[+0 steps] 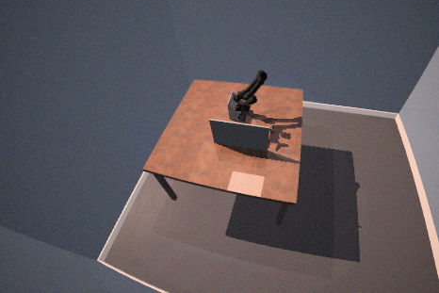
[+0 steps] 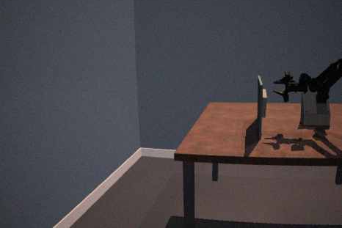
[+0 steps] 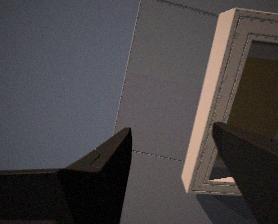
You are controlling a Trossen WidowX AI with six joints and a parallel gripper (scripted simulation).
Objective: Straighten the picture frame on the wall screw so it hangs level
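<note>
The picture frame is 60 mm ahead of my gripper tip, 10 mm to the right of it and 100 mm below it. The rest, counted from my gripper tip: grey wall panel 80 mm ahead, 10 mm to the right, 110 mm below.
</note>
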